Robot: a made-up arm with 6 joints.
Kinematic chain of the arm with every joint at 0, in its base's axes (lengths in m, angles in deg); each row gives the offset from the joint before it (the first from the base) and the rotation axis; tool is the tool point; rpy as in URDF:
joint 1: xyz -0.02 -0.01 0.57 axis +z
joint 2: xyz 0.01 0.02 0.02 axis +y
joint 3: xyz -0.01 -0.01 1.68 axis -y
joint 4: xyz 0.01 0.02 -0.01 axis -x
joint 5: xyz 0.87 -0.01 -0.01 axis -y
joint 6: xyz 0 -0.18 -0.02 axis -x
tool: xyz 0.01 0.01 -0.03 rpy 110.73 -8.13 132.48
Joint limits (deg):
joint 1: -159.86..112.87
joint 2: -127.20..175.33
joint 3: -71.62..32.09
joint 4: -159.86..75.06
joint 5: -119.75..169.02
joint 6: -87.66..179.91
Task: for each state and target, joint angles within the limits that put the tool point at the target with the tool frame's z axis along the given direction. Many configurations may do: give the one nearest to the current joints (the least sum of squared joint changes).
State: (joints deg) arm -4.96 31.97 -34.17 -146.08 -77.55 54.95
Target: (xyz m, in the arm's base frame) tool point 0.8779 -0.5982 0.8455 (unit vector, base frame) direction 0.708 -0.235 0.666
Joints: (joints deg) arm -43.99 51.29 -47.75 -139.53 -91.58 53.36
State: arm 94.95 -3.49 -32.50 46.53 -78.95 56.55
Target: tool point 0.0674 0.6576 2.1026 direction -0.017 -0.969 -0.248
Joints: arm 94.67 -5.49 -22.70 31.19 -109.40 34.52
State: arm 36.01 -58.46 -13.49 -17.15 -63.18 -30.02
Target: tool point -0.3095 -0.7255 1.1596 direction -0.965 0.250 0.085
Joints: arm 63.49 -74.22 -54.99 -51.47 -85.80 -11.03
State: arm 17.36 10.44 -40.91 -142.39 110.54 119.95
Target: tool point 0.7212 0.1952 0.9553 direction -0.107 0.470 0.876
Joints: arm 0.91 54.54 -71.62 -137.89 161.93 158.47
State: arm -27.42 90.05 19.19 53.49 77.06 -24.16
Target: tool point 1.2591 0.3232 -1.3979 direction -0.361 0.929 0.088
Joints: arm 18.01 129.44 32.09 46.02 110.12 -15.80
